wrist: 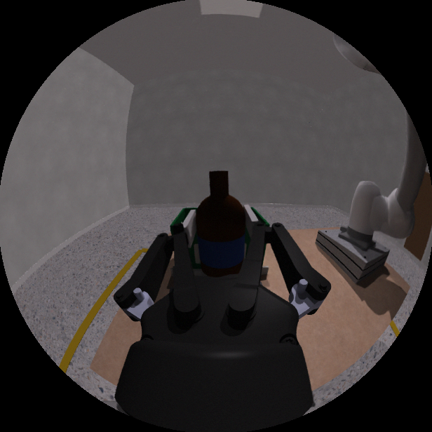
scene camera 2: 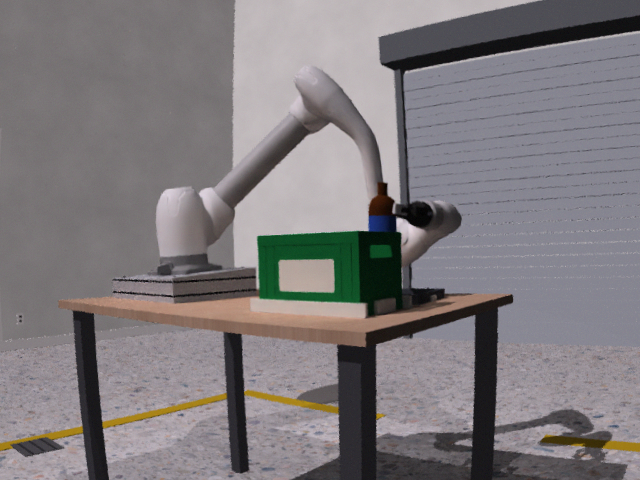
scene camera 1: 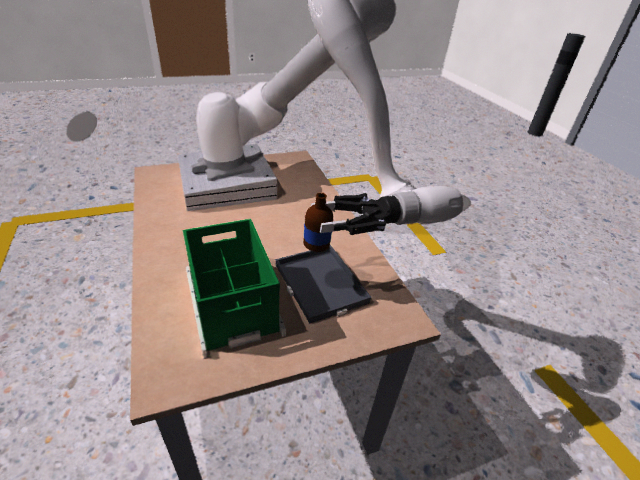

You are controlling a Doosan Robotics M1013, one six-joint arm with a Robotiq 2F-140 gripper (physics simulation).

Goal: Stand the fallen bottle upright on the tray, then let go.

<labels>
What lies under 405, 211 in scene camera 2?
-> My gripper.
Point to a brown bottle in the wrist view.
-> At 220, 219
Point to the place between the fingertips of my gripper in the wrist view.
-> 219, 215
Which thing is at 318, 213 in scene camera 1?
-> A brown bottle.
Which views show my gripper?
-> The wrist view, scene camera 2 and scene camera 1: all of them.
</labels>
